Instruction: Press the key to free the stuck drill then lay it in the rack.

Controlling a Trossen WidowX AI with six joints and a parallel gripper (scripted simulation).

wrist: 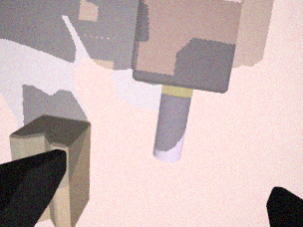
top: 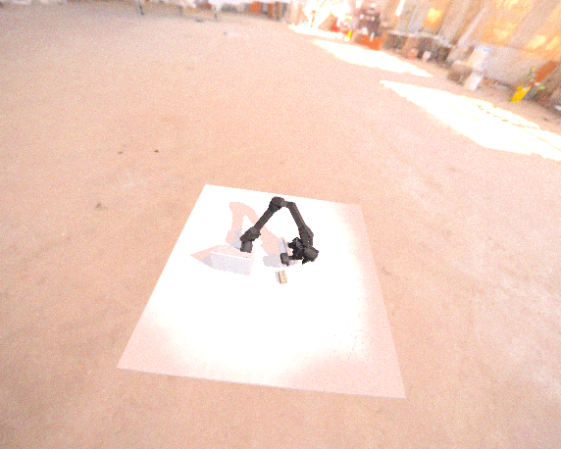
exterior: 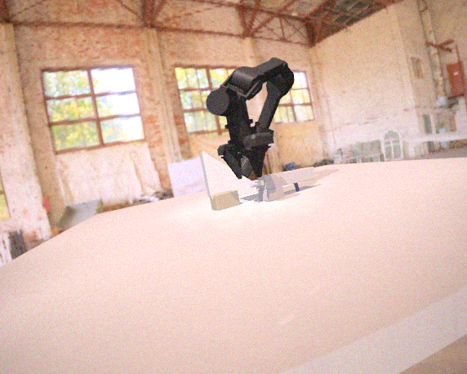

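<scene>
Right now my gripper tip is 10 mm past the yellow drill, 60 mm to the right of it and 20 mm above it. From my gripper tip the other things lie so: long pale block 30 mm behind, 120 mm to the left, 30 mm below; tan rack 70 mm behind, 60 mm to the right, 50 mm below; blue-violet key 30 mm behind, 150 mm to the left, 20 mm below.
</scene>
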